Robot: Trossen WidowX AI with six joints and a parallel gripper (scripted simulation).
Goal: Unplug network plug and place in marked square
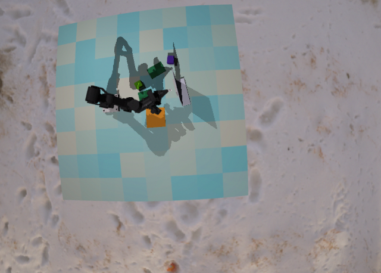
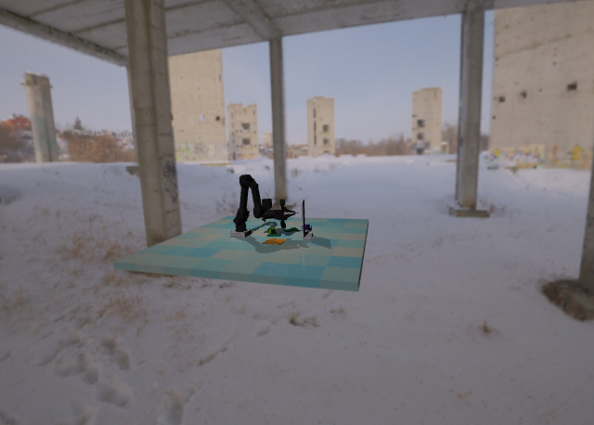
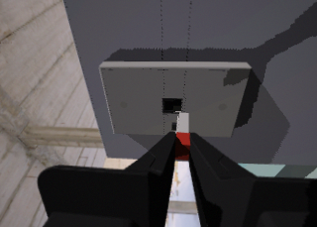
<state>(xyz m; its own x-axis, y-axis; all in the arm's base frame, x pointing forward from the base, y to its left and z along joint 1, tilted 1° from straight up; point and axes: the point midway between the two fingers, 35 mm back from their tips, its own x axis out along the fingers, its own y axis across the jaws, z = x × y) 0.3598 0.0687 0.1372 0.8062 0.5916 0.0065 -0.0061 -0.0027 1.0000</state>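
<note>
The orange marked square is 8 cm behind my gripper tip, 15 cm to the right of it and 16 cm below it. Also, from my gripper tip: network plug right at my gripper tip; upright panel 5 cm ahead, 2 cm to the left, 5 cm below.
</note>
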